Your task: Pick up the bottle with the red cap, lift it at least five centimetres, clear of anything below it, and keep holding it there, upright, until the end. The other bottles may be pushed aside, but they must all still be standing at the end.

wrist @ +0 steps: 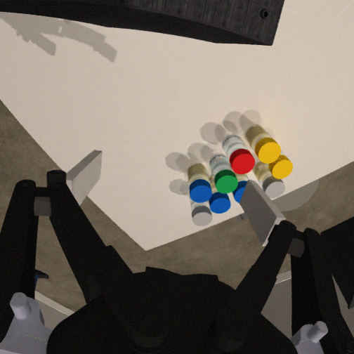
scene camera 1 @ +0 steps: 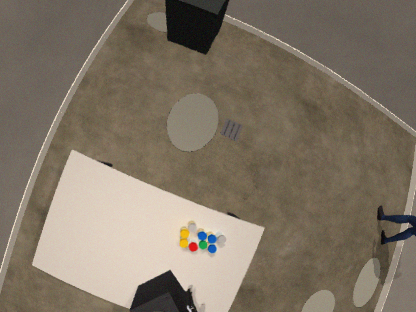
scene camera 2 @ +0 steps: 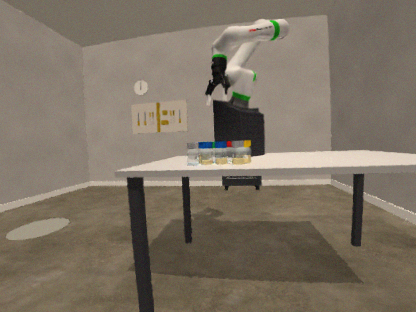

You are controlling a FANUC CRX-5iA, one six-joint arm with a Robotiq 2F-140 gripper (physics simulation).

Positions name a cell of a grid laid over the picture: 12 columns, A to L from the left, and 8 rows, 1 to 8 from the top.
Labels:
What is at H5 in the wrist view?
A green-capped bottle.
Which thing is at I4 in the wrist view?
A red-capped bottle.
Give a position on a yellow-capped bottle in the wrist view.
J4

